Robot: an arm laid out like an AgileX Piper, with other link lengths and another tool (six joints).
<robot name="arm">
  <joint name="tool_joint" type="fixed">
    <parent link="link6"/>
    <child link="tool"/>
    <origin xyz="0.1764 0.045 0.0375" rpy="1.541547 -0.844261 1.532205"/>
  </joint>
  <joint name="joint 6" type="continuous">
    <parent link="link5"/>
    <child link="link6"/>
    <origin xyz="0.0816 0 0.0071"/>
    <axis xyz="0.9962 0 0.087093"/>
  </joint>
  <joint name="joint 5" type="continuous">
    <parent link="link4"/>
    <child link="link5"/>
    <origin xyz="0 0 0"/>
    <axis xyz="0 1 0"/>
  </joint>
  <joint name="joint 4" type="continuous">
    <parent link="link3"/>
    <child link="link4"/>
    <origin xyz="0.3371 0 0.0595"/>
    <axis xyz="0.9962 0 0.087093"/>
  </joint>
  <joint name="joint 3" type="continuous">
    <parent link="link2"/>
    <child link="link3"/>
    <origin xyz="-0.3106 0 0.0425"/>
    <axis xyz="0 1 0"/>
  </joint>
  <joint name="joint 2" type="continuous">
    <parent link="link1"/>
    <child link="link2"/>
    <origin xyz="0 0 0"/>
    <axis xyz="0 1 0"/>
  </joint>
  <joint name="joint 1" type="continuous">
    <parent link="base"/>
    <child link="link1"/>
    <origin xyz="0 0 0.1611"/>
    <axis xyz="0 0 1"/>
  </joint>
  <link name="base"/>
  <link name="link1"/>
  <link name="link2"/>
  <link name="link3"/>
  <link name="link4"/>
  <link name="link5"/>
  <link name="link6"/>
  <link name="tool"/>
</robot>
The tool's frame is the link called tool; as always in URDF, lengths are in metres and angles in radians. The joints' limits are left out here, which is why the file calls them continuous.
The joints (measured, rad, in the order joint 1, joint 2, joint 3, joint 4, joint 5, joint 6), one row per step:
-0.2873, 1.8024, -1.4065, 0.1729, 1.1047, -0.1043
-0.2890, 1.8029, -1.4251, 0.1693, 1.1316, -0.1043
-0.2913, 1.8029, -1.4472, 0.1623, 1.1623, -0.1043
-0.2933, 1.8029, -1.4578, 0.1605, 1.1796, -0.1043
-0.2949, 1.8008, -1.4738, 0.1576, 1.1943, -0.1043
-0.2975, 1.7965, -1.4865, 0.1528, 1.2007, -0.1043
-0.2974, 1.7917, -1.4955, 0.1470, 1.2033, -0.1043
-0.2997, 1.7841, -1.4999, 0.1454, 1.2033, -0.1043
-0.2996, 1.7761, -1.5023, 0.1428, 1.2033, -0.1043
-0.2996, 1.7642, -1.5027, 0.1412, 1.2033, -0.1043
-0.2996, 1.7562, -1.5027, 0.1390, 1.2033, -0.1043
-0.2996, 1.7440, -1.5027, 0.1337, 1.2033, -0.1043
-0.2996, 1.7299, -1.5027, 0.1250, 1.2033, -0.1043
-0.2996, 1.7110, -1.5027, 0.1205, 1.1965, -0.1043
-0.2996, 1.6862, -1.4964, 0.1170, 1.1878, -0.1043
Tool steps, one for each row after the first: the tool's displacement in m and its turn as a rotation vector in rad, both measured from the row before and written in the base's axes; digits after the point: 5 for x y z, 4 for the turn. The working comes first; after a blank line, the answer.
Tool pose at each row, in the base's axes (x y z in m, rotation vector in rad; the steps are taken from these numbers as rounded here):
0.51125, -0.06231, 0.13447, -3.0151, -0.7392, -0.2021
0.51007, -0.06305, 0.13979, -3.0120, -0.7439, -0.1889
0.50857, -0.06477, 0.14630, -3.0114, -0.7508, -0.1737
0.50725, -0.06551, 0.14943, -3.0092, -0.7517, -0.1641
0.50800, -0.06699, 0.15579, -3.0120, -0.7549, -0.1672
0.50948, -0.06984, 0.16226, -3.0204, -0.7572, -0.1784
0.51085, -0.07154, 0.16767, -3.0290, -0.7632, -0.1895
0.51169, -0.07341, 0.17319, -3.0361, -0.7626, -0.2047
0.51201, -0.07407, 0.17804, 3.0363, 0.7645, 0.2167
0.51176, -0.07438, 0.18416, 3.0275, 0.7635, 0.2313
0.51139, -0.07479, 0.18807, 3.0208, 0.7631, 0.2397
0.51062, -0.07582, 0.19389, 3.0089, 0.7627, 0.2509
0.50945, -0.07755, 0.20041, 2.9930, 0.7624, 0.2614
0.50990, -0.07886, 0.21024, 2.9734, 0.7587, 0.2900
0.50887, -0.07950, 0.22067, 2.9535, 0.7542, 0.3208

-0.00118, -0.00074, 0.00532, 0.0004, 0.0087, 0.0037
-0.00150, -0.00172, 0.00651, -0.0028, 0.0093, 0.0045
-0.00132, -0.00074, 0.00313, 0.0008, 0.0065, 0.0011
0.00075, -0.00148, 0.00636, -0.0032, -0.0027, 0.0013
0.00148, -0.00285, 0.00647, -0.0074, -0.0089, -0.0005
0.00137, -0.00170, 0.00541, -0.0086, -0.0091, 0.0017
0.00084, -0.00187, 0.00552, -0.0050, -0.0110, -0.0020
0.00032, -0.00066, 0.00485, -0.0055, -0.0092, 0.0006
-0.00025, -0.00031, 0.00612, -0.0051, -0.0113, 0.0002
-0.00037, -0.00041, 0.00391, -0.0044, -0.0070, 0.0004
-0.00077, -0.00103, 0.00582, -0.0086, -0.0101, 0.0009
-0.00117, -0.00173, 0.00652, -0.0124, -0.0109, 0.0013
0.00045, -0.00131, 0.00983, -0.0120, -0.0232, -0.0002
-0.00103, -0.00064, 0.01043, -0.0115, -0.0248, -0.0006

